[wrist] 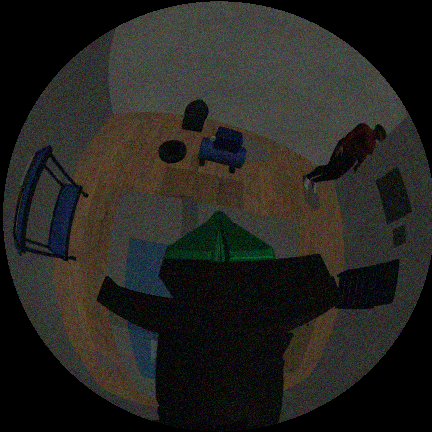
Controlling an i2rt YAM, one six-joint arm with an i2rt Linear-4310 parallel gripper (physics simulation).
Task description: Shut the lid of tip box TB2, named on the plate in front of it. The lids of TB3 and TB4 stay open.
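Frame: origin at the arm's base, x ahead, y left, z up, level; centimetres.
Seen in the pictures: gripper, between the fingertips: [218,216].
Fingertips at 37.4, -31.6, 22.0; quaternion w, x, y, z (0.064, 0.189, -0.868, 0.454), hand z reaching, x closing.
A point is followed by its place in that frame, as x, y, z.
My gripper [218,216] {37.4, -31.6, 22.0} is shut, with its green fingers pressed together at the tips and nothing seen between them. The fingers point up the view over a grey surface [150,215] {54.6, -38.2, -19.6}. A blue mat [142,260] {51.3, -21.2, -19.3} shows to the left of the fingers and again below the left part of the dark gripper body. A small pale thing [153,350] {39.3, 6.5, -4.8} shows at the edge of the blue mat, too dim to name. TB2, TB3, TB4, their lids and their name plates do not show in this view; the gripper body hides much of the work area.
Beyond the grey surface are a blue machine [222,152], a black round thing [172,151] and a dark upright object [196,115] on the wooden floor [135,150]. A blue bench-like frame [65,220] stands left. A person [350,150] in red stands right, above a dark slatted object [370,285].
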